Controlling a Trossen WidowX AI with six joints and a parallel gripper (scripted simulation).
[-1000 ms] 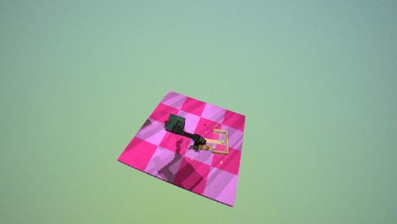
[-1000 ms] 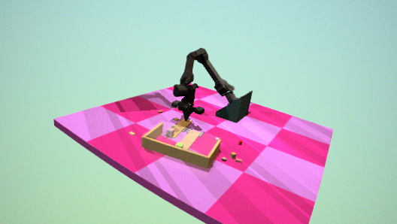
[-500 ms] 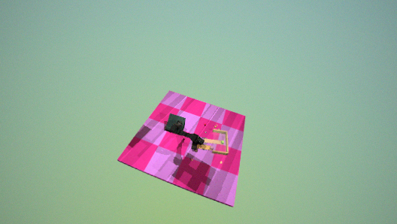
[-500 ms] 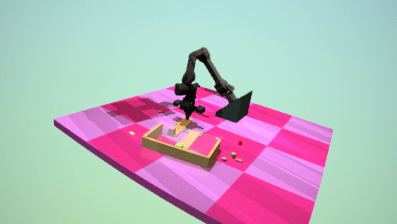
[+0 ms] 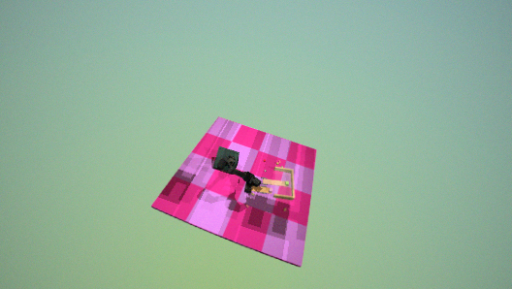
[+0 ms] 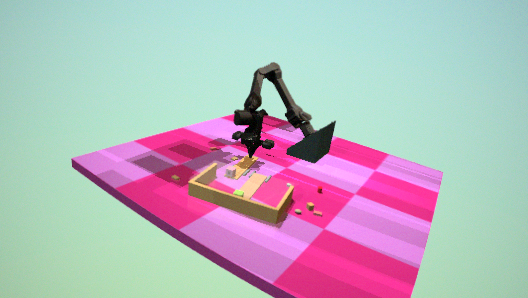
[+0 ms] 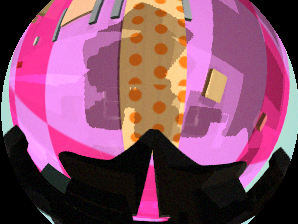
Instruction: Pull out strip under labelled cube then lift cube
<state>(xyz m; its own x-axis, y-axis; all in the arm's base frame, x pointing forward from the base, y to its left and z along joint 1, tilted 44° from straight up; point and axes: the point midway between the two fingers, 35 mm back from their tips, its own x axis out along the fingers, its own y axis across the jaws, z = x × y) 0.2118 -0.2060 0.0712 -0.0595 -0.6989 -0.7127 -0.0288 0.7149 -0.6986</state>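
Now: gripper tip 10 cm short of the orange dotted strip and 1 cm to the right of it. Also, from my gripper tip: tan cube 36 cm to the left, 25 cm ahead; red block 36 cm to the left, 11 cm ahead, 1 cm above.
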